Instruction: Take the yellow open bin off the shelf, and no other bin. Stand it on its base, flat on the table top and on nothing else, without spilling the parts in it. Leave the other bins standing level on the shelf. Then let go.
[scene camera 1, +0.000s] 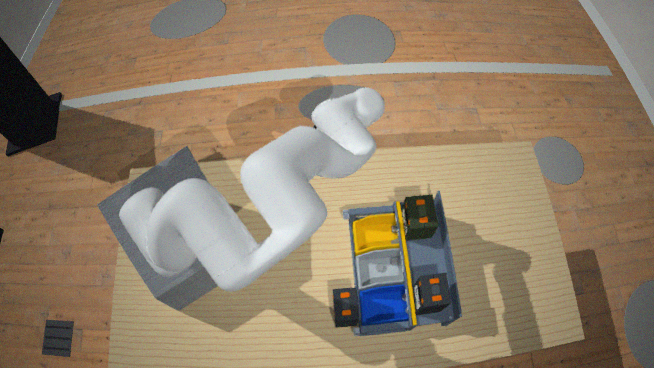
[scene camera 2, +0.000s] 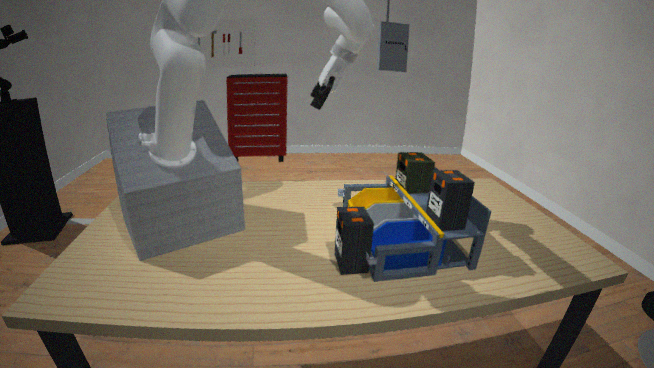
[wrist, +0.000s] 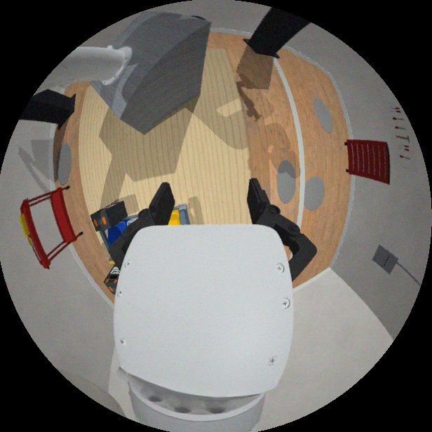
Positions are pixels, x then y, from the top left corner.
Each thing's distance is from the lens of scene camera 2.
my gripper (scene camera 2: 314, 102): 104 cm
yellow open bin (scene camera 2: 367, 197): 105 cm
blue bin (scene camera 2: 401, 232): 87 cm
The marked spots on the yellow open bin and the blue bin are 23 cm apart.
